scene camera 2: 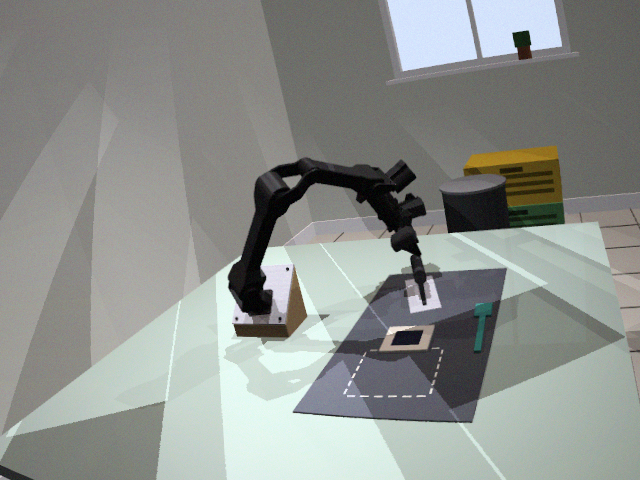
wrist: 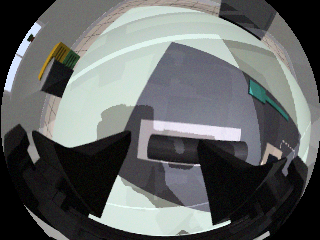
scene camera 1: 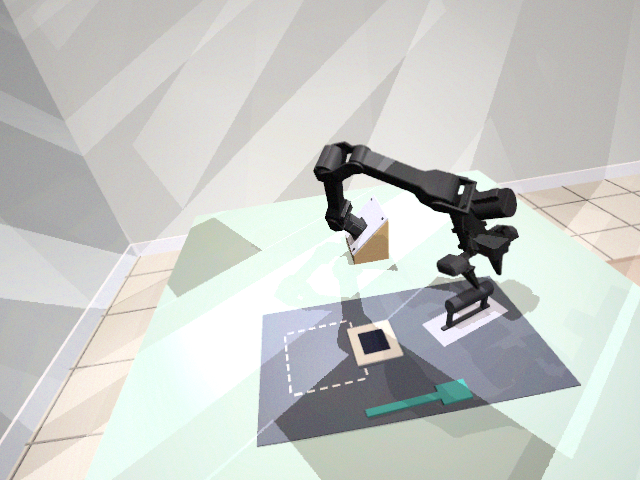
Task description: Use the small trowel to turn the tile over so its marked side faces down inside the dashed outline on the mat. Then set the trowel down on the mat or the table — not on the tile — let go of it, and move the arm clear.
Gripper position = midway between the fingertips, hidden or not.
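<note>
Open and holding nothing, the gripper [scene camera 1: 488,281] appears in scene camera 2 as well, where the gripper [scene camera 2: 418,249] can be seen, and the wrist view also has the gripper [wrist: 165,140]. The scene includes a teal trowel [scene camera 1: 451,392]. There is a dark mat [scene camera 1: 506,358] too; scene camera 2 likewise shows the mat [scene camera 2: 456,388], and so does the wrist view, with the mat [wrist: 189,86].
</note>
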